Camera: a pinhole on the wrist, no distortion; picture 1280 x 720 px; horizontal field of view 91.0 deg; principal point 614.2 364.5 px. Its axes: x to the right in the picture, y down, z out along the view. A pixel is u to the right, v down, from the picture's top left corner.
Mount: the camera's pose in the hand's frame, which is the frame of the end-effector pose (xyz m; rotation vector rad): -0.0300 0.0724 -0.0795 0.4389 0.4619 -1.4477
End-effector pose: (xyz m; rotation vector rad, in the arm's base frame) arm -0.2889 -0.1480 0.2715 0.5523 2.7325 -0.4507
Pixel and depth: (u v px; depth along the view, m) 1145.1 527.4 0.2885
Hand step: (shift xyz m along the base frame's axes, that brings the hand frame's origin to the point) -0.1737 -0.2355 0.0164
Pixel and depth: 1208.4 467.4 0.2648
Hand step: -0.1496 -0.2325 0.0480
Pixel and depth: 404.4 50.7 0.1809
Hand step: 0.1352 -0.0606 -0.0551
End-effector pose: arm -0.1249 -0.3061 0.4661 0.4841 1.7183 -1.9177
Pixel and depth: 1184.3 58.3 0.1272
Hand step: 0.0032 0.0537 0.1200
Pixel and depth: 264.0 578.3 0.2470
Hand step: 0.0066 -0.2118 -0.0505
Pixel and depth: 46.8 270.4 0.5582
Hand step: 0.2579 -0.6490 0.0172
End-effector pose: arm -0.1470 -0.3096 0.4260 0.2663 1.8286 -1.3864
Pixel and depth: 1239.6 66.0 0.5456
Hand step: -0.2284 -0.2618 0.6531
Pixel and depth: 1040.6 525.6 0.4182
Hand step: -0.2474 -0.2779 0.1876
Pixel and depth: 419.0 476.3 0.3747
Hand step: 0.0941 -0.2861 -0.0285
